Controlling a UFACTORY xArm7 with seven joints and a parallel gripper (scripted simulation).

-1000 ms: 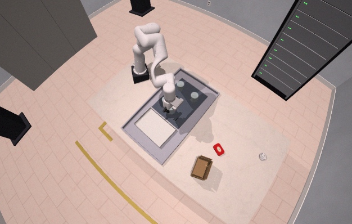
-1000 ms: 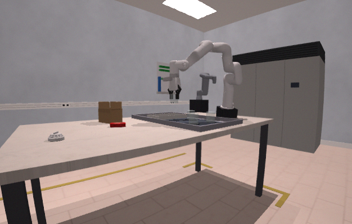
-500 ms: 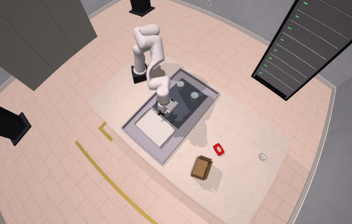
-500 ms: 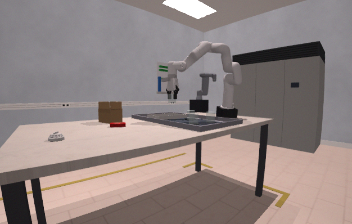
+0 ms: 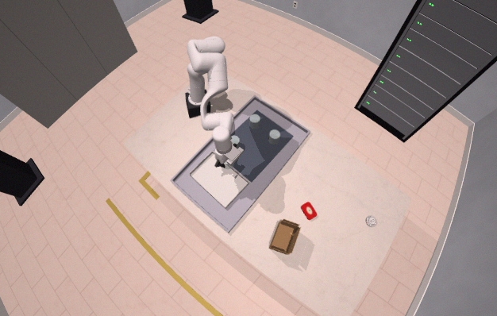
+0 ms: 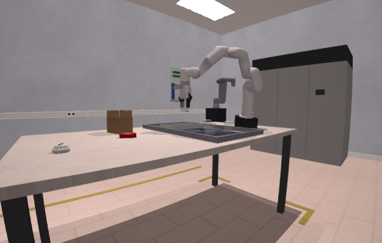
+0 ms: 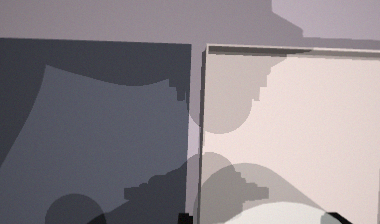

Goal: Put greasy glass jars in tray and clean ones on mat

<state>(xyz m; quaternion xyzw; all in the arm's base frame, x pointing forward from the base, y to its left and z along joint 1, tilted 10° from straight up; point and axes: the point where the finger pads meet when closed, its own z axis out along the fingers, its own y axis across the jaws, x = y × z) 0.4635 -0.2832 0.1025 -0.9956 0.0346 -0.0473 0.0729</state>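
My hand is 3 cm past the pale tray, 7 cm to the left of it and 17 cm above it. The rest, counted from my hand: dark drying mat: 1 cm ahead, 24 cm to the left, 18 cm below; then cardboard box: 47 cm ahead, 15 cm to the right, 12 cm below; then red flat object: 50 cm ahead, 5 cm to the left, 17 cm below.
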